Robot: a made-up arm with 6 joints.
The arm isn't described. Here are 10 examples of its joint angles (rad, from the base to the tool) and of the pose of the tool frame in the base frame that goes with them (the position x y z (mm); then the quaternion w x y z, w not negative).
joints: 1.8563 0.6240 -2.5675 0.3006 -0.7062 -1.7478
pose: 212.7 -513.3 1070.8 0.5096 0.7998 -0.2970 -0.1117
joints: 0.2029 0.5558 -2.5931 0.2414 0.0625 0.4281
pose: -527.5 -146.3 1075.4 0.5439 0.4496 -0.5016 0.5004
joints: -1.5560 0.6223 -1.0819 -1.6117 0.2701 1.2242
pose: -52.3 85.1 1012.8 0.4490 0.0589 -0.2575 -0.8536
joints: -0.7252 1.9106 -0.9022 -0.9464 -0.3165 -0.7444
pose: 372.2 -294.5 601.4 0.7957 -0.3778 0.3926 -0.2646
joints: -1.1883 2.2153 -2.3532 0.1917 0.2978 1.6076
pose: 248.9 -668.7 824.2 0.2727 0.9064 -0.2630 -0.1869
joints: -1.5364 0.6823 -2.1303 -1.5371 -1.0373 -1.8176
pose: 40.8 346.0 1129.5 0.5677 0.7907 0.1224 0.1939
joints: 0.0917 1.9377 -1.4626 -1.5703 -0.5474 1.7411
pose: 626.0 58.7 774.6 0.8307 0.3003 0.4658 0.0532
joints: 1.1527 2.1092 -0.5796 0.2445 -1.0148 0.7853
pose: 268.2 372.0 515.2 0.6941 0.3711 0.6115 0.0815
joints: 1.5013 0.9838 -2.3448 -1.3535 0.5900 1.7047
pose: 139.0 -184.6 1239.5 0.4678 0.7506 0.1320 0.4477
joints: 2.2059 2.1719 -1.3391 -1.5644 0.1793 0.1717
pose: -305.3 563.6 570.3 0.5187 -0.5262 -0.2427 0.6287
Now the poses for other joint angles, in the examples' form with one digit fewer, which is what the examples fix.
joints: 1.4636 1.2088 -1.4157 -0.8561 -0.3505 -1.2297
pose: 62 256 1041 0.717 -0.185 -0.629 0.237
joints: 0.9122 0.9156 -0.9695 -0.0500 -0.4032 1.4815
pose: 154 76 941 0.403 0.670 0.460 0.422
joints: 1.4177 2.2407 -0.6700 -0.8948 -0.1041 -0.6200
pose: 115 420 410 0.452 -0.711 0.130 0.523
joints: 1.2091 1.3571 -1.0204 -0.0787 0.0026 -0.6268
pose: 174 320 849 0.908 -0.178 0.143 0.351
